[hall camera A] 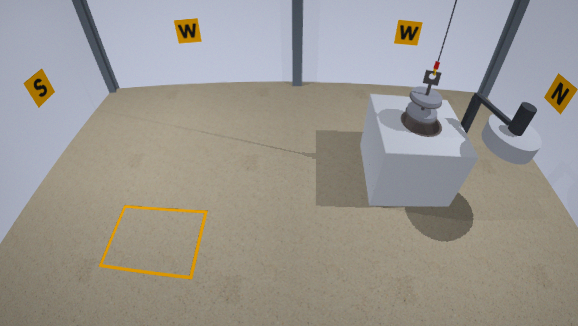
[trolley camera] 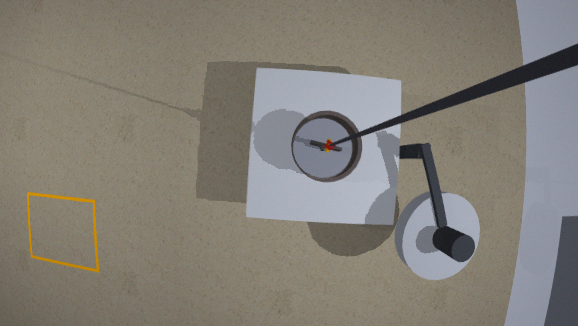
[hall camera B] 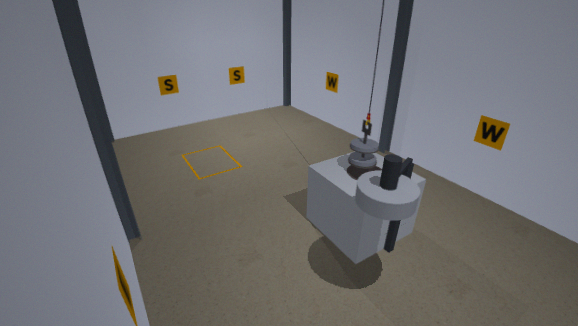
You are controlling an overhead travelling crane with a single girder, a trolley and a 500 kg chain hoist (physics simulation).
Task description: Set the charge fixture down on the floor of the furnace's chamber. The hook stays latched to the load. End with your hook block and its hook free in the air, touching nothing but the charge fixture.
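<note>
The hook (hall camera A: 435, 71) (hall camera B: 368, 121) (trolley camera: 328, 146), red and yellow on the chain, is latched in the lug plate of the charge fixture (hall camera A: 425, 98) (hall camera B: 364, 145) (trolley camera: 312, 162). The fixture has two grey discs on a rod and hangs roughly upright at the mouth of the white furnace (hall camera A: 425, 180) (hall camera B: 330, 210) (trolley camera: 280, 200). Its upper disc is above the furnace top. Its lower disc is at or just above the brown-rimmed opening; exactly which I cannot tell. In the trolley view the disc shows inside the rim, with a wider dark gap on the right. The chamber floor is hidden.
The furnace lid (hall camera A: 510, 145) (hall camera B: 387, 202) (trolley camera: 425, 265), a round grey slab with a black cylinder on top, is swung aside on a dark arm (hall camera A: 492, 107) (trolley camera: 434, 185) beside the furnace. A yellow outlined square (hall camera A: 159, 273) (hall camera B: 220, 173) (trolley camera: 96, 235) is on the floor away from it.
</note>
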